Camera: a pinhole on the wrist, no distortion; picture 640 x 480 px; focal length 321.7 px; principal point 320.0 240.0 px. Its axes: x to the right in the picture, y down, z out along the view. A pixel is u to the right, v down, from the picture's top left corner.
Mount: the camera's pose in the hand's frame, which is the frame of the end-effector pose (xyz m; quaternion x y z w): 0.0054 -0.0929 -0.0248 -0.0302 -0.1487 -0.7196 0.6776
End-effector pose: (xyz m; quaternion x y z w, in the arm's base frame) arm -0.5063 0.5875 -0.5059 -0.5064 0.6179 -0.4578 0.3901
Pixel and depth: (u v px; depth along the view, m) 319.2 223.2 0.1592
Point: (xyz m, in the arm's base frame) -0.3686 0.5900 -0.4905
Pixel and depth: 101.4 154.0 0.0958
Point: -0.4559 0.6085 -0.5137
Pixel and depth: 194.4 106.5 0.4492
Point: -0.2059 0.7760 -0.7827
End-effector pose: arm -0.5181 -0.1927 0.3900 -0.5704 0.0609 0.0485 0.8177
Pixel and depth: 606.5 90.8 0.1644
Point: -0.5891 -0.1139 0.6353
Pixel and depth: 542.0 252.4 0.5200
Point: -0.5321 0.2285 0.8809
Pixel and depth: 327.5 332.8 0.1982
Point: -0.4734 -0.0447 0.4907
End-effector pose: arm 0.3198 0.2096 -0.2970 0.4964 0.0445 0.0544 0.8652
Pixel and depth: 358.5 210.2 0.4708
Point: 0.2622 -0.1872 -0.0999
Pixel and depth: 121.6 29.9 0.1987
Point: 0.1879 0.1344 -0.1672
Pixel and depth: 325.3 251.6 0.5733
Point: 0.3218 -0.2288 0.0076
